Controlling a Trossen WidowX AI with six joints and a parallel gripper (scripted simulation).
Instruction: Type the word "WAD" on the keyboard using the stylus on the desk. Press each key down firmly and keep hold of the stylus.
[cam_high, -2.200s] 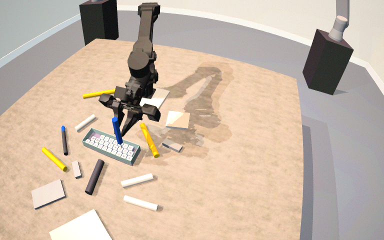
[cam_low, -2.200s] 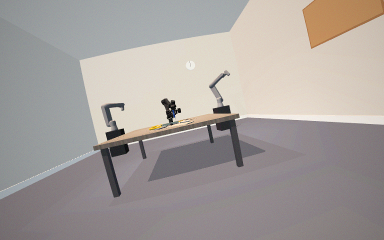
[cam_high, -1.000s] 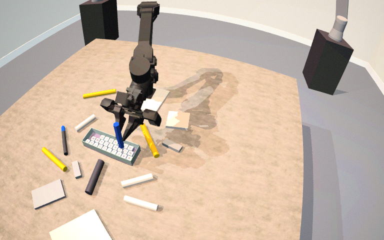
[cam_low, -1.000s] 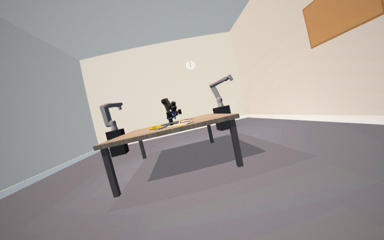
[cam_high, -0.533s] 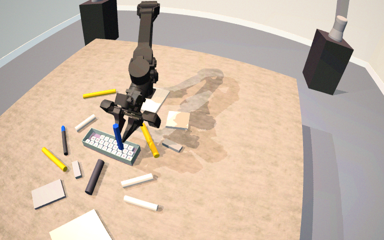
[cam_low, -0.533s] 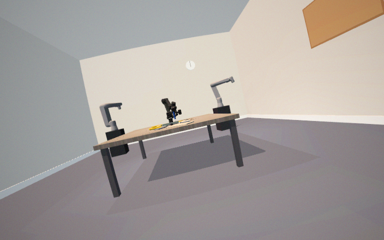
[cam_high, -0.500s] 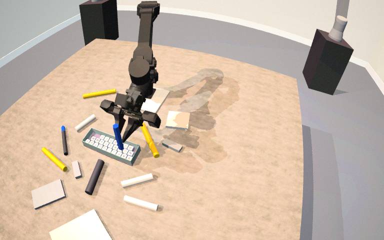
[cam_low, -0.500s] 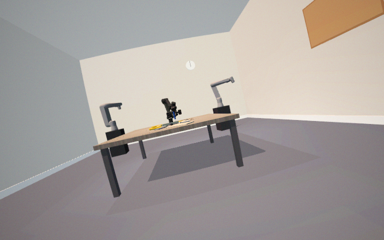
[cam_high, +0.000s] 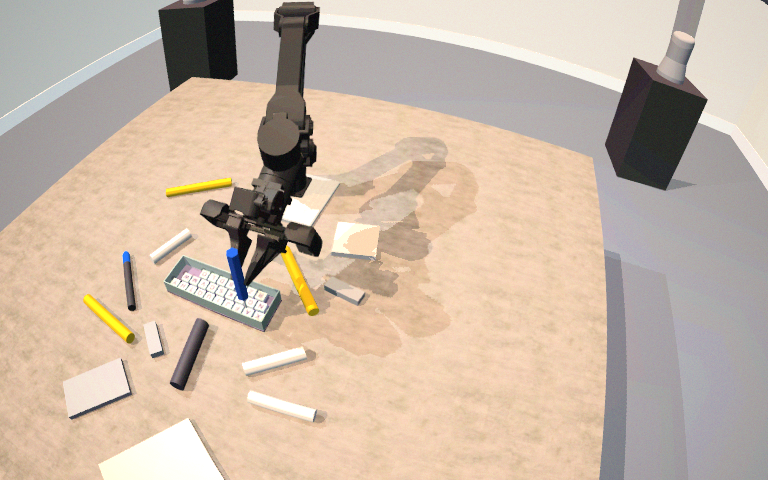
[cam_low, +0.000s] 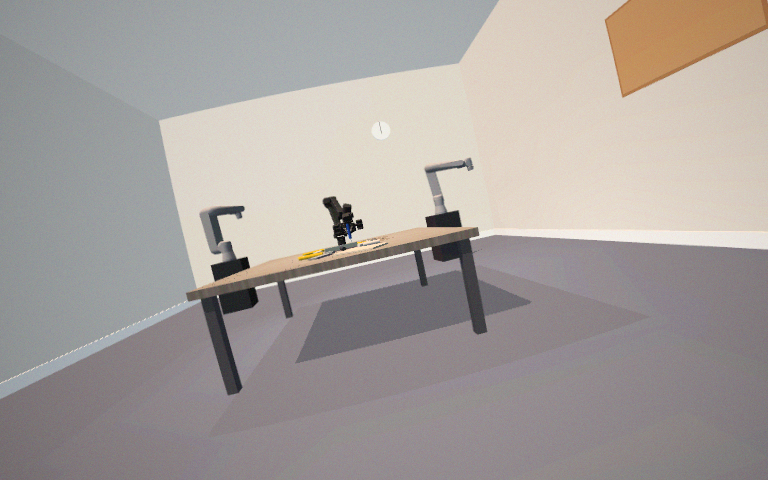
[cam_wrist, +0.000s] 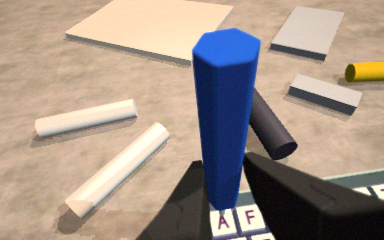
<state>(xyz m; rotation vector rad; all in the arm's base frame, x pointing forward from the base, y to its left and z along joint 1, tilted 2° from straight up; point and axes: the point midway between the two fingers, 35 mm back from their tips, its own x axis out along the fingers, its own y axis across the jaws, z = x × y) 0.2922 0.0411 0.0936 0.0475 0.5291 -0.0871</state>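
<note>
Now: gripper tip 20 mm above the blue stylus. Round my gripper tip: W key: 30 mm behind, 140 mm to the right, 70 mm below; then yellow cylinder: 270 mm behind, 240 mm to the right, 80 mm below.
</note>
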